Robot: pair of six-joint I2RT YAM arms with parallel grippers.
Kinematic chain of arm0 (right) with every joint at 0, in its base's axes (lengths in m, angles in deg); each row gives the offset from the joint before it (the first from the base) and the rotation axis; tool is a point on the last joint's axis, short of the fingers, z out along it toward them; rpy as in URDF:
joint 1: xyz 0 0 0.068 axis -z
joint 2: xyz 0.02 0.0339 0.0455 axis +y
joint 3: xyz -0.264 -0.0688 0 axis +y
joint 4: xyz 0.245 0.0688 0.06 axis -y
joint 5: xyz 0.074 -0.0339 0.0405 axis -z
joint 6: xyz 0.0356 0 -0.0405 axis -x
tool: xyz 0 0 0 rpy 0 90 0
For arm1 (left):
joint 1: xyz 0 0 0.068 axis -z
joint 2: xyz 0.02 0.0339 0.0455 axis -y
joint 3: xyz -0.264 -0.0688 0 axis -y
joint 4: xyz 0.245 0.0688 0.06 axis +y
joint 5: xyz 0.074 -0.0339 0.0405 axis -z
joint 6: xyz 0.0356 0 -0.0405 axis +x
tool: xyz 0 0 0 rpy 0 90 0
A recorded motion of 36 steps. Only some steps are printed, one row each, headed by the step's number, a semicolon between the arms.
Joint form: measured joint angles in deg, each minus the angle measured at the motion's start. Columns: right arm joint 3, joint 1, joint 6, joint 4, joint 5, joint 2; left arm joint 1, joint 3, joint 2, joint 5, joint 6, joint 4.
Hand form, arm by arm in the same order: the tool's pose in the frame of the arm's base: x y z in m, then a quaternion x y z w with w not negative. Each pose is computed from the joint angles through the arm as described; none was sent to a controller.
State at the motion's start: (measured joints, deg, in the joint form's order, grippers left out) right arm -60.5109 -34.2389 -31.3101 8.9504 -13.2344 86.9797; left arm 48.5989 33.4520 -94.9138 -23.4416 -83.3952 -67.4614
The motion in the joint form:
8: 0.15 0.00 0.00 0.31 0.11 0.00; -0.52 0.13 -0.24 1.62 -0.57 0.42
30: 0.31 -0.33 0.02 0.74 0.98 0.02; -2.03 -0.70 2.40 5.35 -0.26 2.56
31: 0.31 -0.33 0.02 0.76 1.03 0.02; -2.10 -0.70 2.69 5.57 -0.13 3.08
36: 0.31 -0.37 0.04 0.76 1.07 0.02; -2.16 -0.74 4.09 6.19 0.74 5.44
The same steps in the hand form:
8: 0.2895 0.2068 0.2886 -0.08812 0.79844 0.39595 0.44491; 0.2234 -0.2290 0.1997 -0.33672 0.58513 -0.61222 0.41162
30: 0.2888 0.2082 0.2882 -0.08626 0.79768 0.39316 0.44910; 0.2240 -0.2206 0.2055 -0.32192 0.59480 -0.61658 0.40299
31: 0.2888 0.2081 0.2883 -0.08602 0.79762 0.39295 0.44943; 0.2240 -0.2201 0.2060 -0.32061 0.59706 -0.61531 0.40264
36: 0.2887 0.2083 0.2883 -0.08623 0.79761 0.39280 0.44954; 0.2226 -0.2187 0.2085 -0.31393 0.60736 -0.60842 0.40297

